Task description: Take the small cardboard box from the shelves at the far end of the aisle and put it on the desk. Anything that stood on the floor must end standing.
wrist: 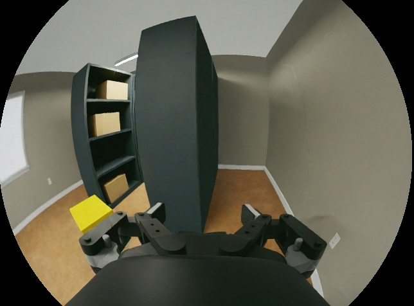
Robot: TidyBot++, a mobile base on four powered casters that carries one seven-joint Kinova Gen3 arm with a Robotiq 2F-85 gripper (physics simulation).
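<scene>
My gripper (202,212) is open and empty, in front of the end of a tall dark unit. An open dark shelf unit (79,130) stands farther off at the left. Cardboard boxes stand on it: one on the top shelf (115,90), a box (106,124) on the shelf below, and another box (116,188) at the bottom. I cannot tell whether one of these is the small box. The desk does not show in this view.
The tall dark unit (167,125) stands close ahead, with a passage to its right along the wall (345,125). A yellow-topped object (91,212) is at the lower left, partly behind the gripper's left linkage. A window (12,135) is at the far left.
</scene>
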